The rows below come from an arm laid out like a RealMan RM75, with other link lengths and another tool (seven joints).
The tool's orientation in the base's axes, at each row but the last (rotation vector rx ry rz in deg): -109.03 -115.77 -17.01; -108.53 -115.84 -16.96; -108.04 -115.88 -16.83; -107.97 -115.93 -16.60; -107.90 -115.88 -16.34; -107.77 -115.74 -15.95
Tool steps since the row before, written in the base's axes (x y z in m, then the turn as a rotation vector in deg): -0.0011 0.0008 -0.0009 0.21 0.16 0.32; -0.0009 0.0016 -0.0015 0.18 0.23 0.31; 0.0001 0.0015 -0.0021 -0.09 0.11 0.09; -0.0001 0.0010 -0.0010 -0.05 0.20 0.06; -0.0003 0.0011 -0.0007 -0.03 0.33 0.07; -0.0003 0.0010 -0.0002 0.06 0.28 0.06
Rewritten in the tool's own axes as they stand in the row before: 0.0004 -0.0010 0.0013 0.26 0.19 -0.25; 0.0009 -0.0006 0.0021 0.33 0.17 -0.22; 0.0005 0.0004 0.0025 0.14 -0.09 -0.03; 0.0005 0.0001 0.0013 0.21 -0.04 0.03; 0.0007 -0.0001 0.0011 0.33 -0.01 0.07; 0.0009 -0.0002 0.0006 0.28 0.08 0.05
